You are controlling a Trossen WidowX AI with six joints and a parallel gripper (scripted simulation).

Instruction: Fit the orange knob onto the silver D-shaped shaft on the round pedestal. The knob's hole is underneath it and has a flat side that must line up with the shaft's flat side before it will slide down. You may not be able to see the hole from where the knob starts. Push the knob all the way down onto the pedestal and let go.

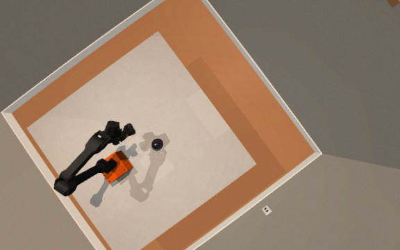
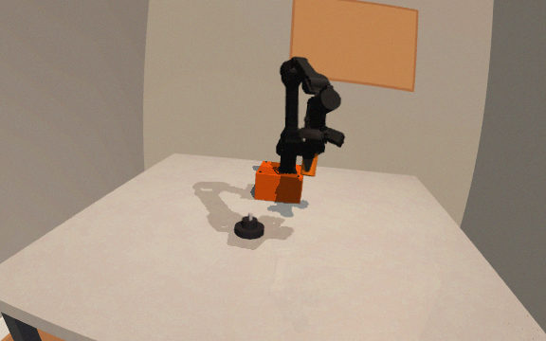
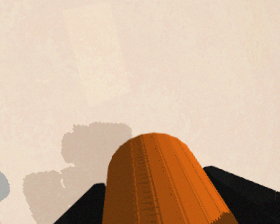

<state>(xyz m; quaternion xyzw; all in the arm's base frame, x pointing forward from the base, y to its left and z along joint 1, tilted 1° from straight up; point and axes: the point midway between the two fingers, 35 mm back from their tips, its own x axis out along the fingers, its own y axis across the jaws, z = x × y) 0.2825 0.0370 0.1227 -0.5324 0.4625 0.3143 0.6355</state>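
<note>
Right now my gripper tip is 1 cm past the orange knob and 3 cm below it. Round my gripper tip: round dark pedestal 2 cm ahead, 15 cm to the right, 15 cm below.
</note>
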